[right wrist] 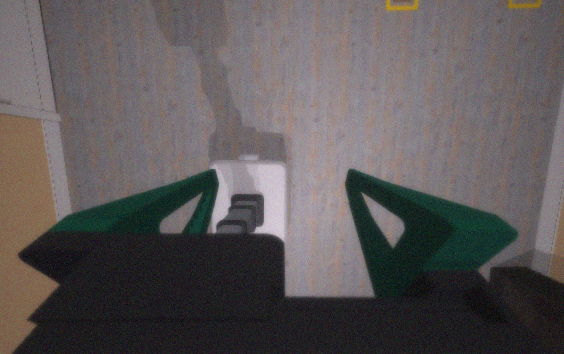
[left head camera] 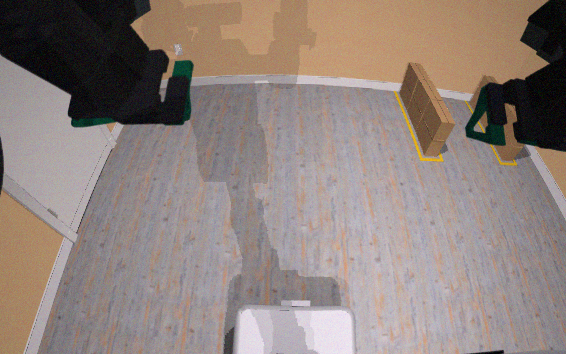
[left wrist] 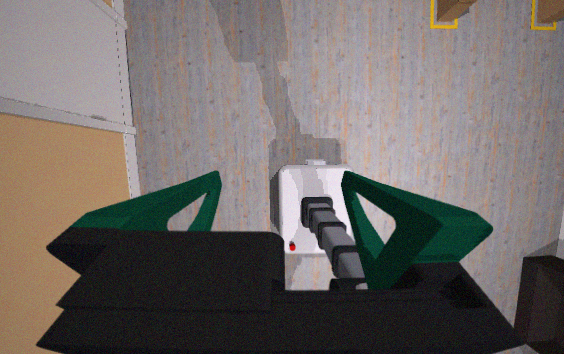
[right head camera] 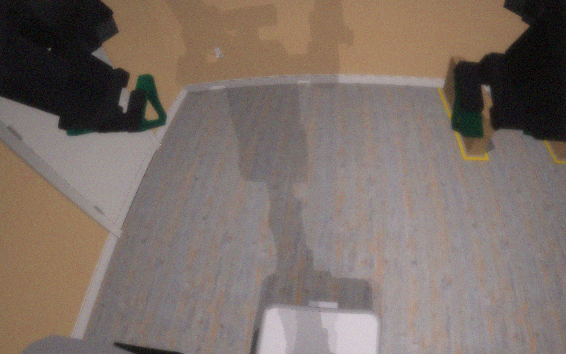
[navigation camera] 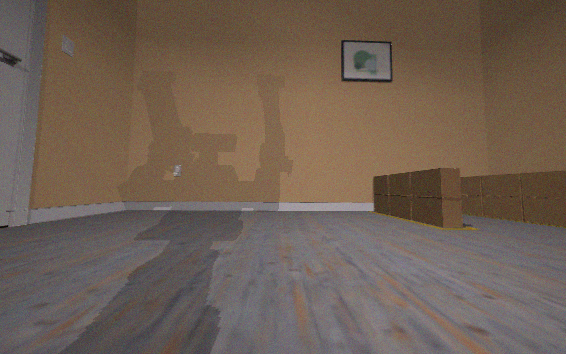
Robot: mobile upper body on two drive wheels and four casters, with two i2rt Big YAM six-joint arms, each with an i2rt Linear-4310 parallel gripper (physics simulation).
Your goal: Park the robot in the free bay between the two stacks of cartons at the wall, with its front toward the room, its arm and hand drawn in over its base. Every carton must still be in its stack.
Labels:
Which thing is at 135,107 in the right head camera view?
My left gripper.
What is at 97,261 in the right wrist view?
My right gripper.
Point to a white skirting board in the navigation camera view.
37,215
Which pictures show my right gripper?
The right wrist view, the left head camera view and the right head camera view only.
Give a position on a framed picture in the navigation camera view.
369,61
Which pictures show my left gripper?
The left head camera view, the left wrist view and the right head camera view only.

